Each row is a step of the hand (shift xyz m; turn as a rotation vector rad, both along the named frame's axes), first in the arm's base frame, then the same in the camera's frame.
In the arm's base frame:
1: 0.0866 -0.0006 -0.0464 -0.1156 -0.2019 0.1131
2: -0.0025 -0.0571 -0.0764 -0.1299 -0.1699 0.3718
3: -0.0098 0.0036 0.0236 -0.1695 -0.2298 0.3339
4: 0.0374 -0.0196 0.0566 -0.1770 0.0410 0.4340
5: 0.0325 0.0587 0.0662 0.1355 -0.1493 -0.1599
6: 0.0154 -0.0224 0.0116 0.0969 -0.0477 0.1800
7: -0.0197 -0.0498 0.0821 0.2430 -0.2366 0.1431
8: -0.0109 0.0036 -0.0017 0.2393 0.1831 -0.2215
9: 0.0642 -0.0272 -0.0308 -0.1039 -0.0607 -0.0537
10: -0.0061 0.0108 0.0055 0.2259 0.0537 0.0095
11: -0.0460 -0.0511 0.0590 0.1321 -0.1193 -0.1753
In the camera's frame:
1: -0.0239 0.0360 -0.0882 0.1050 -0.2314 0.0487
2: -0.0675 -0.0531 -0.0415 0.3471 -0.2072 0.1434
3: 0.0200 -0.0008 0.0163 0.3081 -0.2785 0.1434
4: 0.0658 -0.0016 -0.0255 0.3709 -0.0360 0.2872
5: 0.0647 0.0673 0.0133 -0.1040 -0.0784 -0.2220
6: 0.0175 -0.0137 -0.0195 0.2023 -0.0012 -0.0559
7: 0.0802 -0.0531 0.0188 0.2240 -0.1103 -0.2704
8: -0.0047 -0.0014 0.0105 -0.1775 0.2664 -0.1934
9: -0.0111 0.0025 -0.0754 -0.0696 -0.0993 0.0516
10: 0.0026 0.0072 0.0112 0.0571 0.1446 -0.1727
11: 0.0518 -0.0655 0.0351 -0.1232 -0.0527 -0.2109

